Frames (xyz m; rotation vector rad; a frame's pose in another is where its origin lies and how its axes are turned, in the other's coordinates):
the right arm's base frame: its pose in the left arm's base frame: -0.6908 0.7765 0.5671 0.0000 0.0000 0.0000
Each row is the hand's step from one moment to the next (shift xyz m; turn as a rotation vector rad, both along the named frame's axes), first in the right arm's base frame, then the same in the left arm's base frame.
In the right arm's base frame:
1: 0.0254 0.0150 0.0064 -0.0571 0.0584 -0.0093
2: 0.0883 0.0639 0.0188 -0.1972 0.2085 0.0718
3: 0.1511 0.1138 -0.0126 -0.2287 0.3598 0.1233
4: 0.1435 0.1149 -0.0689 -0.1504 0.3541 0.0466
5: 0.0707 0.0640 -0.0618 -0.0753 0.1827 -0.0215
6: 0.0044 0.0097 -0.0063 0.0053 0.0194 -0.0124
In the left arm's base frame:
1: 0.0254 0.0150 0.0064 -0.0571 0.0584 -0.0093
2: 0.0883 0.0639 0.0188 -0.1972 0.2085 0.0718
3: 0.1511 0.1138 -0.0126 -0.2287 0.3598 0.1233
4: 0.1435 0.1149 -0.0689 -0.1504 0.3541 0.0466
5: 0.0707 0.0640 -0.0618 -0.0753 0.1827 -0.0215
6: 0.0044 0.0097 -0.0063 0.0053 0.0194 -0.0124

